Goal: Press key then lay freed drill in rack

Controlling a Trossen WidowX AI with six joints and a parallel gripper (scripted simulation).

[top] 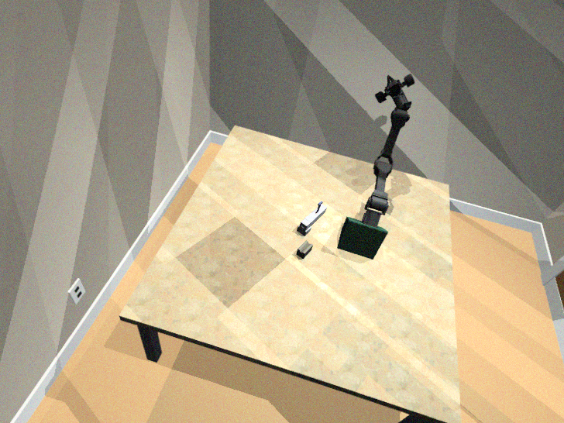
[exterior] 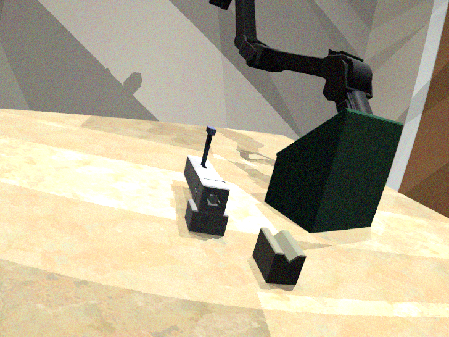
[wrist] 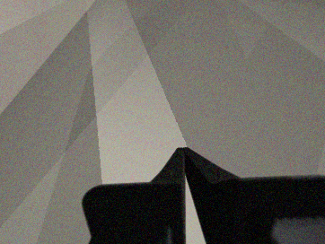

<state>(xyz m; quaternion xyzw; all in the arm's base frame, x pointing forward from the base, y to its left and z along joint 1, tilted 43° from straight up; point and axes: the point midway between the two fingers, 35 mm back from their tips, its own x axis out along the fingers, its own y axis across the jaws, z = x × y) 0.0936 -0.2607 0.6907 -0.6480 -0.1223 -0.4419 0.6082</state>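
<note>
The dark key lies 120 mm ahead of my gripper tip, 590 mm to the left of it and 430 mm below it. Round my gripper tip: drill 140 mm ahead, 650 mm to the left, 470 mm below; grey holder 130 mm ahead, 630 mm to the left, 480 mm below; rack 120 mm ahead, 810 mm to the left, 490 mm below.
</note>
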